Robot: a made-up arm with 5 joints. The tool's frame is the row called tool.
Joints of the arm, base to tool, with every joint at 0 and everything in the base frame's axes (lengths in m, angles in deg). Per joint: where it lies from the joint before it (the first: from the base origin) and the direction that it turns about. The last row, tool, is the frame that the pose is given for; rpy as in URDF.
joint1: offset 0.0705 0.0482 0.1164 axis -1 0 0
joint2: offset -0.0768 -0.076 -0.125 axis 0 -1 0
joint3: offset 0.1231 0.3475 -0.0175 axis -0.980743 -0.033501 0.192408
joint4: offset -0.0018 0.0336 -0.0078 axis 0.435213 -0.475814 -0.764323
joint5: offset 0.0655 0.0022 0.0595 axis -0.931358 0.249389 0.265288
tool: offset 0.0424 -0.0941 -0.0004 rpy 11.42 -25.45 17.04
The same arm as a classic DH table. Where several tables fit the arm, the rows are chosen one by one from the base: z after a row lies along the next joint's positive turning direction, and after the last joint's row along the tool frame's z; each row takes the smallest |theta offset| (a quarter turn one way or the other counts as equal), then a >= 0, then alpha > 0; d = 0 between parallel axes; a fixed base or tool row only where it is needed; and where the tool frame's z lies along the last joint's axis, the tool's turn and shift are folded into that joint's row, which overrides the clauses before.
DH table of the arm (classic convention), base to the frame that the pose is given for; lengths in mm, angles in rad. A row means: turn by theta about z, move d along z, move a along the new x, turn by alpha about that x. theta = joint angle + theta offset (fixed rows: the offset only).
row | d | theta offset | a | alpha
base (fixed) | 116.4 | 1.5708 | 48.2 | -1.5708
joint1 | 6.3 | 1.5708 | 125 | -1.5708
joint2 | -267.3 | -0.1937 | -6.5 | 1.5373
joint3 | -134.2 | -0.932 | 31.7 | -2.1627
joint4 | -123.4 | 0.2618 | -20.9 | 2.3844
joint5 | -213.1 | -0.9913 | -64 | 1.0726
tool (fixed) | 57.8 | -0.7901 | 0 | 0

